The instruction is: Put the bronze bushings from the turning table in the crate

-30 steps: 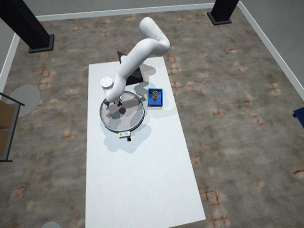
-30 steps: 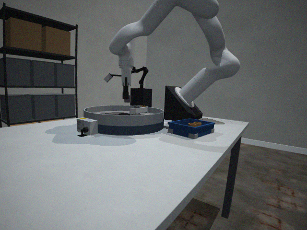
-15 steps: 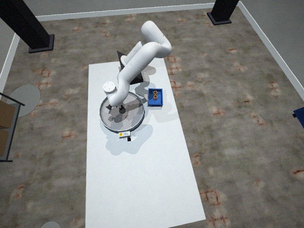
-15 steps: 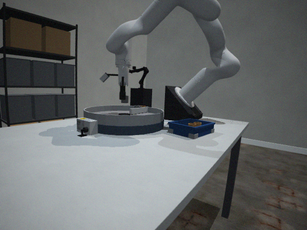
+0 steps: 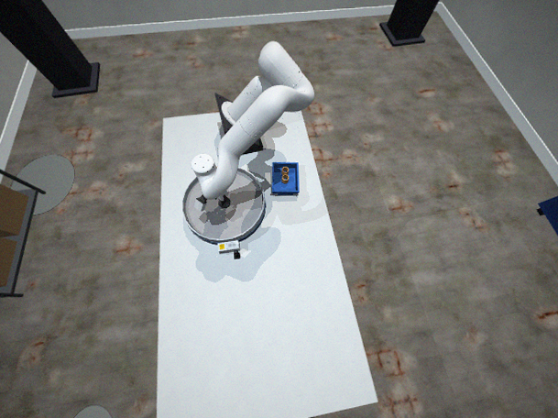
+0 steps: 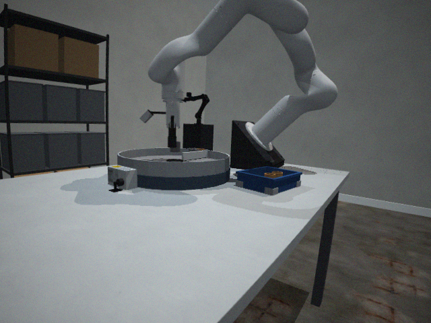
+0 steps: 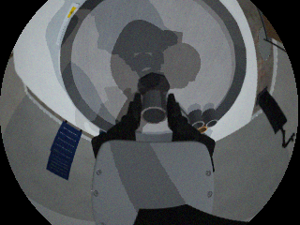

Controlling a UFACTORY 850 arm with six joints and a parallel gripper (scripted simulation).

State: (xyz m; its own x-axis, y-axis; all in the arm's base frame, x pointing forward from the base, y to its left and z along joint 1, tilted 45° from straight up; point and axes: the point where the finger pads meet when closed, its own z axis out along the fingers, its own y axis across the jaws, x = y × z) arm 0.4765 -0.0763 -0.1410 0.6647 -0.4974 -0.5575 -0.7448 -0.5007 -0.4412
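Now: the round turning table 8 cm below my hand, 1 cm to the left of it and 1 cm behind it. Round my hand: crate (36 cm to the left, 11 cm below, 10 cm behind).
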